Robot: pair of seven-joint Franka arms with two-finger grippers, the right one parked.
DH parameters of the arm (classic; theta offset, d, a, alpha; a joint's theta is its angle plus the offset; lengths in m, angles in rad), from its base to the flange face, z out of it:
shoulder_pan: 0 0.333 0 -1.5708
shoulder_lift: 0 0 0 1.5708
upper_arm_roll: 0 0.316 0.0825 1.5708
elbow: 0 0 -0.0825 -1.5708
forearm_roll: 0 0.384 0 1.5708
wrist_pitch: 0 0 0.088 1.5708
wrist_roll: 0 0.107 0 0
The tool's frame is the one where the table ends.
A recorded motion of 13 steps. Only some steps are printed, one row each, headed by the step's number.
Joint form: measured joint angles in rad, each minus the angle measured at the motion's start. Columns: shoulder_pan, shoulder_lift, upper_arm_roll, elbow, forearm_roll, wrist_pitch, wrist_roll.
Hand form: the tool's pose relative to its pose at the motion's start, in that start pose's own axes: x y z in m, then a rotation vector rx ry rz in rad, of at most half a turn. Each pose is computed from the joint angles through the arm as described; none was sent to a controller.
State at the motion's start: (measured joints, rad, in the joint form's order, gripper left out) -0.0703 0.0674 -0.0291 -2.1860 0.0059 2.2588 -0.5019
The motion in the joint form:
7: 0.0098 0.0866 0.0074 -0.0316 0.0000 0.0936 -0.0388
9: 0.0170 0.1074 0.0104 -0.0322 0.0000 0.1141 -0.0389
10: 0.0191 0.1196 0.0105 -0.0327 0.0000 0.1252 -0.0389
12: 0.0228 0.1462 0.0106 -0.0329 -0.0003 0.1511 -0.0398
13: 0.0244 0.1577 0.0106 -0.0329 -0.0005 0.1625 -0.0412
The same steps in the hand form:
7: 0.0043 -0.0080 0.0523 0.0106 -0.0223 -0.0557
9: 0.0080 -0.0123 0.0621 0.0109 -0.0232 -0.0659
10: 0.0089 -0.0131 0.0680 0.0115 -0.0247 -0.0681
12: 0.0111 -0.0143 0.0804 0.0112 -0.0259 -0.0730
13: 0.0119 -0.0148 0.0857 0.0109 -0.0262 -0.0762

